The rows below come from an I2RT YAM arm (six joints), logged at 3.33 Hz.
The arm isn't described. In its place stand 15 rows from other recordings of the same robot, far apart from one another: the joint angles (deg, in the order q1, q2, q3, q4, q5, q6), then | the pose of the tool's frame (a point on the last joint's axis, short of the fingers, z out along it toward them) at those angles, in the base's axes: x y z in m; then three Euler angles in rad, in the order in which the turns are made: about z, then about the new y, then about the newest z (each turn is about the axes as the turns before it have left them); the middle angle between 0 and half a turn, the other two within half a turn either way.
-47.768 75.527 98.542 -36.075 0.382 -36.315 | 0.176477 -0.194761 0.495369 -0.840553 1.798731 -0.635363
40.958 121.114 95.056 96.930 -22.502 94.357 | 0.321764 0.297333 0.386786 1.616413 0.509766 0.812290
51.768 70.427 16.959 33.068 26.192 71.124 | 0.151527 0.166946 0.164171 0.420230 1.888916 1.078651
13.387 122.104 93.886 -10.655 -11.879 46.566 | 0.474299 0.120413 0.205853 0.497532 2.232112 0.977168
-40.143 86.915 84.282 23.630 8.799 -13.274 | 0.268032 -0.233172 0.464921 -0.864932 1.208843 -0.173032
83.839 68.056 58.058 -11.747 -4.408 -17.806 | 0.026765 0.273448 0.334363 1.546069 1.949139 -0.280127
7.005 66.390 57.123 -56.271 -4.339 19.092 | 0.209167 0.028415 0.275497 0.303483 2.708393 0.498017
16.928 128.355 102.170 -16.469 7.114 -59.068 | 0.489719 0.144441 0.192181 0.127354 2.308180 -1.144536
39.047 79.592 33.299 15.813 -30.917 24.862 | 0.202098 0.187483 0.184483 1.288810 2.021018 0.727588
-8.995 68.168 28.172 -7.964 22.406 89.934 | 0.214848 -0.047748 0.167662 -0.708865 2.327612 1.169694
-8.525 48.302 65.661 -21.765 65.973 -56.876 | 0.142096 -0.054178 0.434186 -1.301335 1.602081 -1.062933
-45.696 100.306 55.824 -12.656 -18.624 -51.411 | 0.247383 -0.237190 0.153887 -0.241777 2.491445 -0.438159
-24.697 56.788 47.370 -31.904 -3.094 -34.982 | 0.190852 -0.085655 0.281144 -0.359194 2.290720 -0.563132
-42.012 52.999 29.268 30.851 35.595 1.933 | 0.143426 -0.157084 0.293427 -1.358166 1.469837 0.106314
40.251 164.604 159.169 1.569 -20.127 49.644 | 0.473896 0.417248 0.212872 1.054532 1.634145 0.889700
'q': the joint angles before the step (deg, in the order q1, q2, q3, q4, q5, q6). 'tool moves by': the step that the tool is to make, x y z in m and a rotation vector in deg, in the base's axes. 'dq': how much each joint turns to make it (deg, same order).
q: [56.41, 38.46, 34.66, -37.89, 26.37, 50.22]
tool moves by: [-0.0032, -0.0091, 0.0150, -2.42, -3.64, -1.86]
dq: [-0.02, -1.95, 2.64, -3.46, 4.26, -2.37]
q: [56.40, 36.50, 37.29, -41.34, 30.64, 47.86]
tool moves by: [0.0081, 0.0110, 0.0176, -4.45, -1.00, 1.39]
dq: [-0.03, 5.25, 5.27, -1.11, 1.10, -3.99]
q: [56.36, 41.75, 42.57, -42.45, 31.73, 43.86]
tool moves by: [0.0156, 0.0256, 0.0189, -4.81, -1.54, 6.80]
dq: [-0.06, 7.89, 6.10, 3.04, -2.59, -8.68]
